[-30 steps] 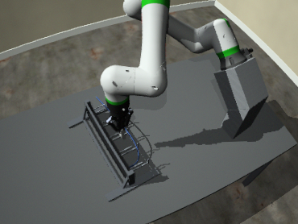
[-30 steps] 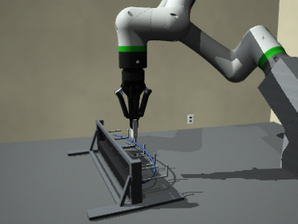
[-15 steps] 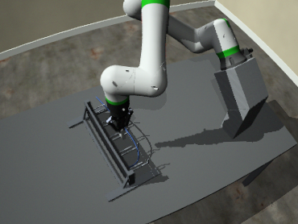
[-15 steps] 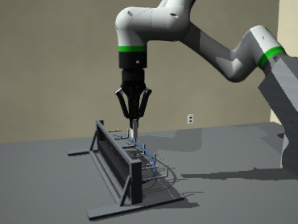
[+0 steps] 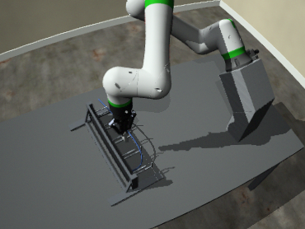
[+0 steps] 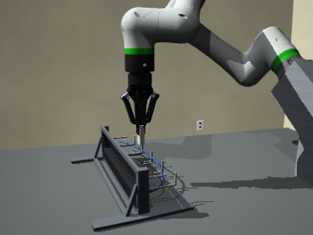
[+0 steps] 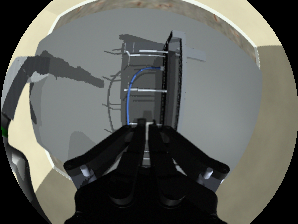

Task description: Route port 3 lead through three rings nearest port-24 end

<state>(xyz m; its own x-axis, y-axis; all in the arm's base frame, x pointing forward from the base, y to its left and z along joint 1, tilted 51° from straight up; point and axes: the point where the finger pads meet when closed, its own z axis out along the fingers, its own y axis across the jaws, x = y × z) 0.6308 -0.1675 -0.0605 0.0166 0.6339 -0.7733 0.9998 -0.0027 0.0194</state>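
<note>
Right now the rack is 60 mm ahead of my hand, 50 mm to the right of it and 110 mm below it.
</note>
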